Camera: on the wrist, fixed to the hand. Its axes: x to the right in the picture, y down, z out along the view.
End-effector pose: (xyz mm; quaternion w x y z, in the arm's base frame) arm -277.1 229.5 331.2 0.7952 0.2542 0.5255 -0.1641
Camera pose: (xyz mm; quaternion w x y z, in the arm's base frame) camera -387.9 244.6 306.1 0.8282 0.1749 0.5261 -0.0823
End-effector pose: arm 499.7 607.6 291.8 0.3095 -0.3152 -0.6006 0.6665
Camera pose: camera 593.2 656.5 336.6 0.2466 -0.3596 -0.6664 0.6048
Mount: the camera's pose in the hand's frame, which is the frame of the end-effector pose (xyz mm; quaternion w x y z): -20.5 -52.0 -100.1 0.9930 -0.1145 -0.0091 0.0287
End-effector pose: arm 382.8 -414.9 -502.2 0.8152 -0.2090 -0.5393 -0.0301
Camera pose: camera 446.7 -503.2 -537.6 0.7815 -0.3166 -0.5335 -0.0663
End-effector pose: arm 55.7 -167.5 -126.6 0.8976 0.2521 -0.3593 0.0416
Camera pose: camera 116.3 -162.2 -223.8 0.9157 0.1376 -0.3769 0.0236
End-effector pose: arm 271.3 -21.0 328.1 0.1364 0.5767 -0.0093 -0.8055
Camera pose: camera 359.8 48.0 304.6 0.2245 0.5494 0.0652 -0.8022
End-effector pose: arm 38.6 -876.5 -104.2 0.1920 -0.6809 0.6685 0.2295
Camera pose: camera 96.1 -914.8 -12.7 0.1122 -0.6768 0.6553 0.3161
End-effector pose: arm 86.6 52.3 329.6 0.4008 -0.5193 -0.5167 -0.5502
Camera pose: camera 22.9 -40.7 308.8 0.3496 -0.5814 -0.4388 -0.5893
